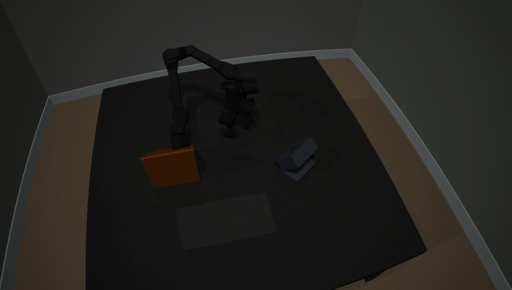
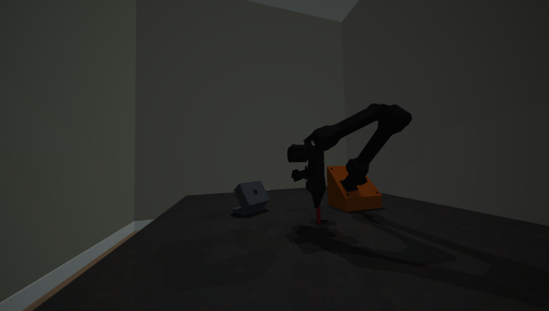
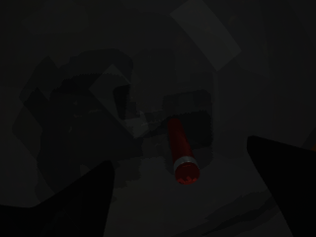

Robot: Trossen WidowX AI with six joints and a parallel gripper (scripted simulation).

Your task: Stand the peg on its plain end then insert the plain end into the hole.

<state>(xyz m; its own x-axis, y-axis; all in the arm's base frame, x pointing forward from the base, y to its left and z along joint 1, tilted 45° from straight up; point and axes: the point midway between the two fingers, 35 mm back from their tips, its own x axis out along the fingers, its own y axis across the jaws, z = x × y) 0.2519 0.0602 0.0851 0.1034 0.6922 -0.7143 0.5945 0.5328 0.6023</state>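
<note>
My gripper tip is now 10 mm above the red peg. The rest, counted from my gripper tip: sloped panel (250 mm to the right, 180 mm ahead, 10 mm above).
</note>
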